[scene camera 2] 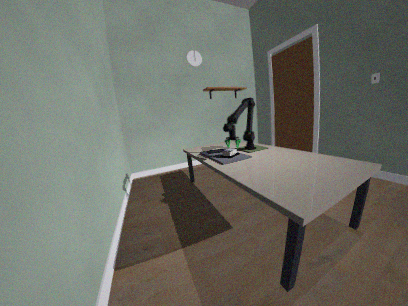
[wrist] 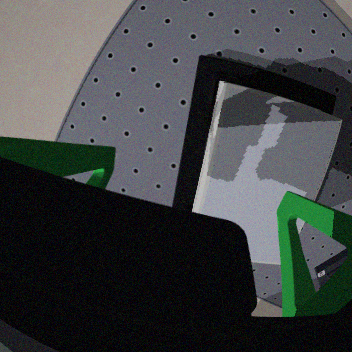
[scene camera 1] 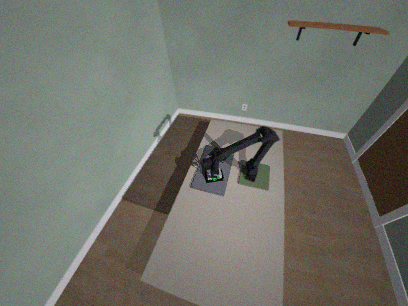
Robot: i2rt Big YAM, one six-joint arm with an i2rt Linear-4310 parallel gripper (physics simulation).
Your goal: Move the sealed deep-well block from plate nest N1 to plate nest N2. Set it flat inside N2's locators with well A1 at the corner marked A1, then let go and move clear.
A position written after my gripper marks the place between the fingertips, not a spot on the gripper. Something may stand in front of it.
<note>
My gripper (wrist: 201,180) is open, with nothing in its grasp. Also in view: a pale grey block (wrist: 259,145). Further things: a grey perforated plate (scene camera 1: 219,187).
The grey perforated plate shows as well in the wrist view (wrist: 136,98).
</note>
